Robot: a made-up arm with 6 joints.
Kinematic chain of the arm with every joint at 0, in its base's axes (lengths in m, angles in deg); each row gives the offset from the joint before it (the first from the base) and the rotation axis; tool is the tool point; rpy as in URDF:
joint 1: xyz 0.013 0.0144 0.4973 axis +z
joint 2: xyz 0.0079 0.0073 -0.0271 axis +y
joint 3: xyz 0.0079 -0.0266 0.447 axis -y
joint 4: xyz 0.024 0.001 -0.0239 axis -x
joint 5: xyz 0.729 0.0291 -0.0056 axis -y
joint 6: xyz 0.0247 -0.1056 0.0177 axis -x
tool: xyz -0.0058 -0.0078 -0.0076 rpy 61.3 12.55 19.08
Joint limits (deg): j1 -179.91..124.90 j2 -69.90..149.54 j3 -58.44..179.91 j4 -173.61..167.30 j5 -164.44..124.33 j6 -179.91..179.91
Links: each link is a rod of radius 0.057 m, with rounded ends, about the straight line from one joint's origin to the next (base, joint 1, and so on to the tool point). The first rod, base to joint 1, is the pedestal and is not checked.
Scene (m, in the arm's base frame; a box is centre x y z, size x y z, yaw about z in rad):
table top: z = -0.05
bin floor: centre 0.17 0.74 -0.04 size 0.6 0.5 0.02 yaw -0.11
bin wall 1: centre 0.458 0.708 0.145 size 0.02 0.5 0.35 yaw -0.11
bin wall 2: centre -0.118 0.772 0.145 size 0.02 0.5 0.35 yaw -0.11
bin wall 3: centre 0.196 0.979 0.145 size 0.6 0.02 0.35 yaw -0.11
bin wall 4: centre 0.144 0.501 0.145 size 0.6 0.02 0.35 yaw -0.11
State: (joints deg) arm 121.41 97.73 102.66 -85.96 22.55 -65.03
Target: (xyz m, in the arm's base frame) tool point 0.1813 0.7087 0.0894
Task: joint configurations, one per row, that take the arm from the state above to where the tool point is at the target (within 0.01 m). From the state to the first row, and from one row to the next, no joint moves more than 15 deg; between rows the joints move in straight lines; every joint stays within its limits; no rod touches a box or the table.
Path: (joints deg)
1: 116.72 87.39 89.12 -85.83 23.43 -65.01
2: 112.03 77.04 75.58 -85.71 24.30 -65.00
3: 107.34 66.70 62.04 -85.58 25.18 -64.98
4: 102.65 56.35 48.50 -85.46 26.05 -64.97
5: 97.96 46.01 34.96 -85.33 26.93 -64.95
6: 93.27 35.66 21.42 -85.21 27.80 -64.93
7: 88.58 25.32 7.88 -85.08 28.68 -64.92
8: 83.89 14.97 -5.66 -84.96 29.55 -64.90
9: 79.20 4.63 -19.20 -84.83 30.43 -64.89
10: 79.20 18.91 -15.03 -84.69 29.76 -64.81
11: 79.20 33.19 -10.87 -84.55 29.09 -64.74
12: 79.20 47.47 -6.71 -84.41 28.42 -64.66

